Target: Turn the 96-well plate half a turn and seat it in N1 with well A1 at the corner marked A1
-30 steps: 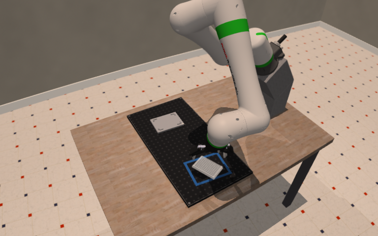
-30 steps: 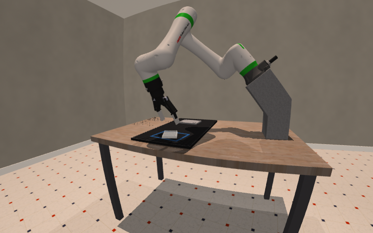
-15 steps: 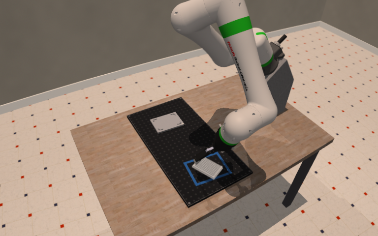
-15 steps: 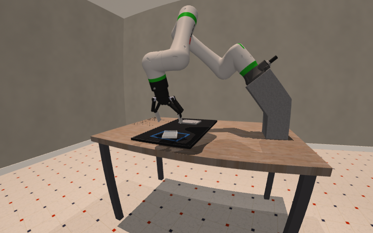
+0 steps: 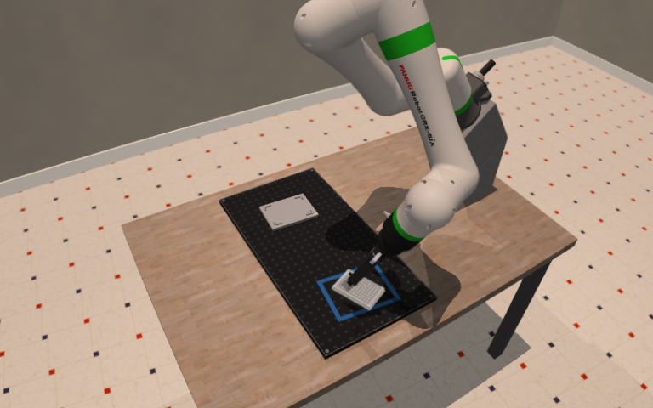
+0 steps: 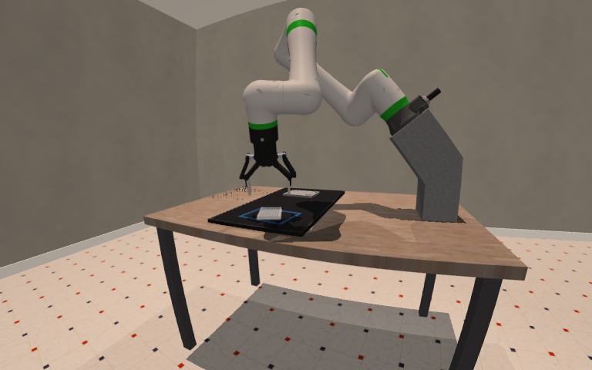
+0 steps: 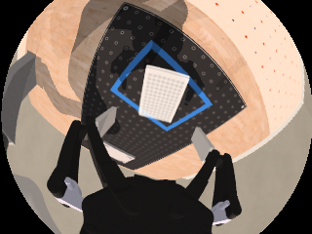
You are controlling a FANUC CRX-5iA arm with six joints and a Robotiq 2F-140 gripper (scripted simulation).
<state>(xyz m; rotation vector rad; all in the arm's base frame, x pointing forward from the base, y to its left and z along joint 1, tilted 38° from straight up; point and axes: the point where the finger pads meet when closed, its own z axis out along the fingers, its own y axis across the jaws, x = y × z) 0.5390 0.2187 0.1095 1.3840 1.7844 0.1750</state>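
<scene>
My gripper is now 90 mm above the white 96-well plate. From my hand the other things lie so: grey plate nest N1: 390 mm to the right, 90 mm below, 30 mm ahead.
</scene>
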